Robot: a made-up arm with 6 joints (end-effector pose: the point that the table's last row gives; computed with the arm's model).
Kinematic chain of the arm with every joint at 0, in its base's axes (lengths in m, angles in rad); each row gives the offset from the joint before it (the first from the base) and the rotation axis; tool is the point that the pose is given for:
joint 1: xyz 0 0 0.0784 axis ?
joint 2: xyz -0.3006 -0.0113 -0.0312 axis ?
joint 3: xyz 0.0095 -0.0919 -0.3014 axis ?
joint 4: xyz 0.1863 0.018 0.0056 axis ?
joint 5: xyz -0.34 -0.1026 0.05 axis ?
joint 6: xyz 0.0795 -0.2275 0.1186 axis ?
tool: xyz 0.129 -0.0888 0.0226
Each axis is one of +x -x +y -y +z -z.
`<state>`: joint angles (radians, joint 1 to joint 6).
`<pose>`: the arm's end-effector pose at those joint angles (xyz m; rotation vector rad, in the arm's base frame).
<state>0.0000 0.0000 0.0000 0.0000 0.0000 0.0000</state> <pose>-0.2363 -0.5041 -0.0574 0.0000 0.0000 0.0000</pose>
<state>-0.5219 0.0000 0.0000 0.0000 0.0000 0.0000</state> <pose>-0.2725 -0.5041 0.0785 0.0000 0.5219 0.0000</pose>
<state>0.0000 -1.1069 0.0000 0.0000 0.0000 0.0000</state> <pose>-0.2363 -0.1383 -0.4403 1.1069 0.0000 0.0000</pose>
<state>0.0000 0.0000 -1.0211 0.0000 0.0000 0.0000</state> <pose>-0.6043 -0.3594 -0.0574 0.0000 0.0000 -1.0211</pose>
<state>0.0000 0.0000 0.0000 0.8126 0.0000 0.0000</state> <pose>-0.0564 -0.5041 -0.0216 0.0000 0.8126 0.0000</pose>
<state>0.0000 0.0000 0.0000 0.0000 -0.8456 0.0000</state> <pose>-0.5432 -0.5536 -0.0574 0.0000 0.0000 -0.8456</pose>
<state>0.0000 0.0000 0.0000 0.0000 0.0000 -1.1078</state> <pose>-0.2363 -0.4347 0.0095 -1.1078 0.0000 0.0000</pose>
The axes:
joint 1: -y
joint 2: -x
joint 3: +z
joint 4: +y
joint 5: +z
joint 6: +x

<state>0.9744 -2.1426 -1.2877 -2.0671 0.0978 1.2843</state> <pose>-0.2532 0.5342 -0.4397 1.9291 -1.8209 -0.6722</pose>
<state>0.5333 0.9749 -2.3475 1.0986 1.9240 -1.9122</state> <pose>-0.4925 -0.2185 0.1787 -1.6312 -0.7457 -1.1694</pose>
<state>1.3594 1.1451 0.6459 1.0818 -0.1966 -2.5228</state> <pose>-0.0418 -0.1169 0.1875 2.4515 -1.2808 0.3564</pose>
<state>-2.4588 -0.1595 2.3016 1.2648 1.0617 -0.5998</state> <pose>0.2743 0.2702 0.5925 -2.1408 0.2875 -1.6993</pose>
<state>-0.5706 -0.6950 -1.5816 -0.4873 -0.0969 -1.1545</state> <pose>-0.6161 0.0665 0.2972 -1.1346 1.5360 -1.1614</pose>
